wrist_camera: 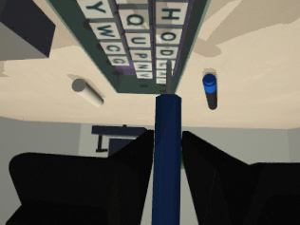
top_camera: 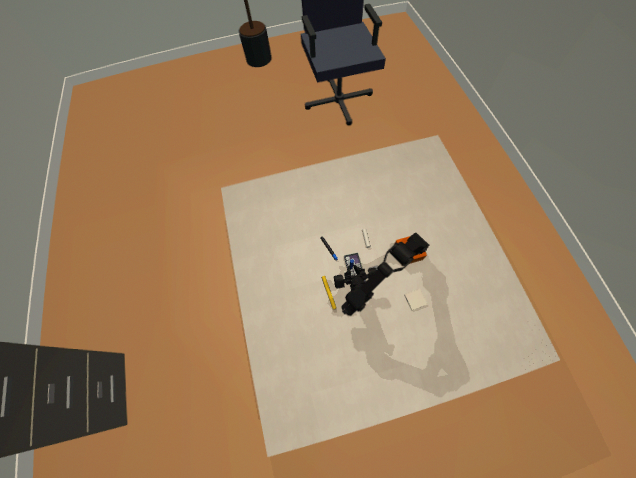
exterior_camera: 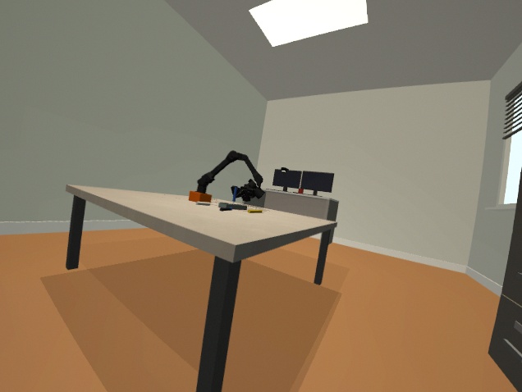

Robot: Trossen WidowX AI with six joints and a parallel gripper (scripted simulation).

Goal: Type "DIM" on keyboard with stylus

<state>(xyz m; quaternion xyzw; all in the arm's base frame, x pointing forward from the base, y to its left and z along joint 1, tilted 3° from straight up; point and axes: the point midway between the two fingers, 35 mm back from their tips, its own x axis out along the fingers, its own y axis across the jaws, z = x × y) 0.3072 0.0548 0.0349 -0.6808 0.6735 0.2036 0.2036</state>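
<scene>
The D key is 60 mm below my gripper tip. From my gripper tip the other things lie so: grey block (110 mm behind, 60 mm below, 30 mm to the left); then I key (60 mm to the right, 60 mm below); then blue stylus (10 mm below).
</scene>
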